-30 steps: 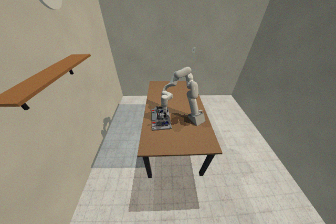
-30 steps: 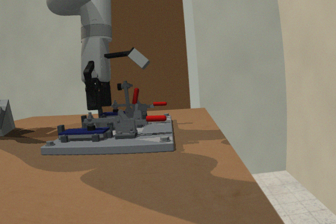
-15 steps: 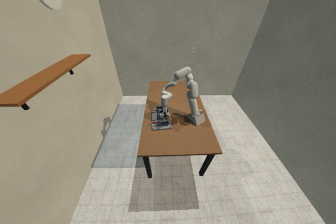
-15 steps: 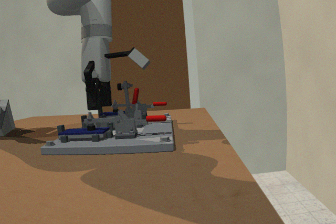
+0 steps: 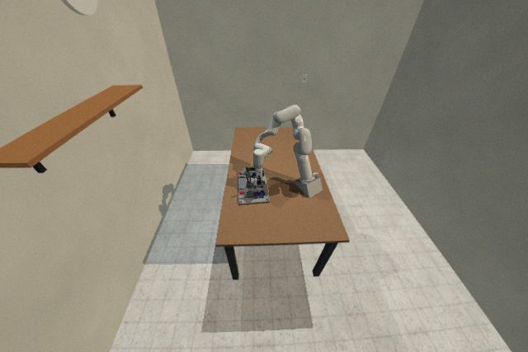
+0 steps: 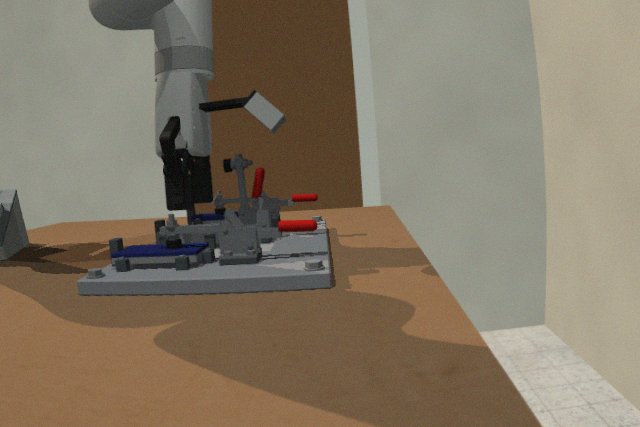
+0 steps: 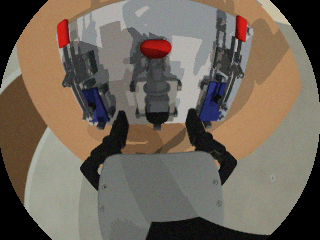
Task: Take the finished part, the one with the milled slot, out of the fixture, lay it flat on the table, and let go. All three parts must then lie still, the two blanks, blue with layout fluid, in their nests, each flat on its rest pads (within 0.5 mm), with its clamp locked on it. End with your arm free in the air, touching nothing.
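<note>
Now: hand 1 cm past the grey finished part and 4 cm above it. Round my hand: blue blank: 1 cm behind, 11 cm to the right, 5 cm below; grey fixture plate: 5 cm ahead, 7 cm below.
</note>
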